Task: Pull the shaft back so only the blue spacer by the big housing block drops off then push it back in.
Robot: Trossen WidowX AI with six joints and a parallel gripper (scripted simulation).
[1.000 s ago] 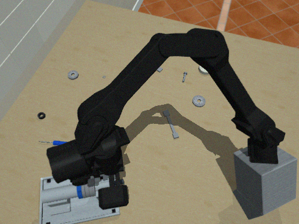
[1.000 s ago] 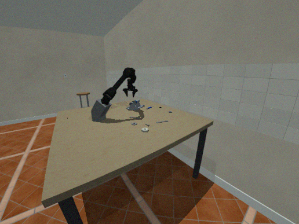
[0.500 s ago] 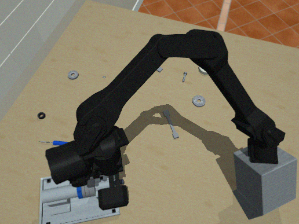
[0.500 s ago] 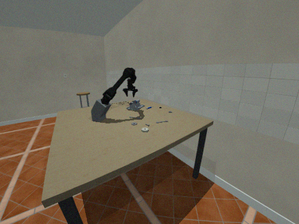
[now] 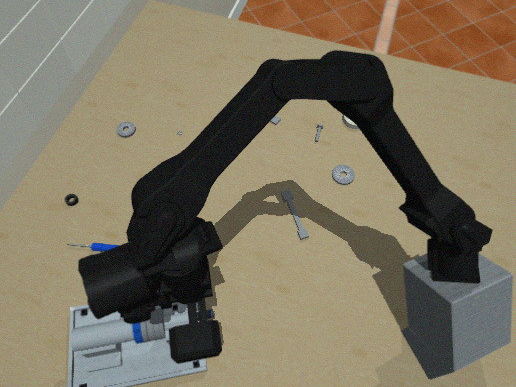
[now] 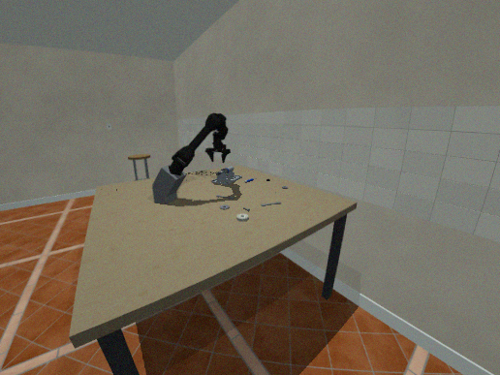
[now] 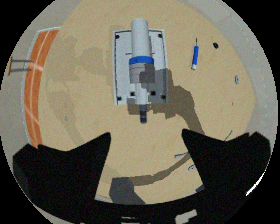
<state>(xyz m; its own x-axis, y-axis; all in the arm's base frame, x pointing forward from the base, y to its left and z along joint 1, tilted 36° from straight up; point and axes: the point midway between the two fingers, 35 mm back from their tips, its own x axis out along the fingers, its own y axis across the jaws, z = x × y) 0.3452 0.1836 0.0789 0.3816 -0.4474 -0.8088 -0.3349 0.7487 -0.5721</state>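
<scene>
Right now the dark shaft is 60 mm ahead of my hand, 30 mm to the left of it and 120 mm below it. The rest, counted from my hand: grey spacer 70 mm ahead, 30 mm to the left, 120 mm below; then blue spacer 90 mm ahead, 40 mm to the left, 120 mm below.
</scene>
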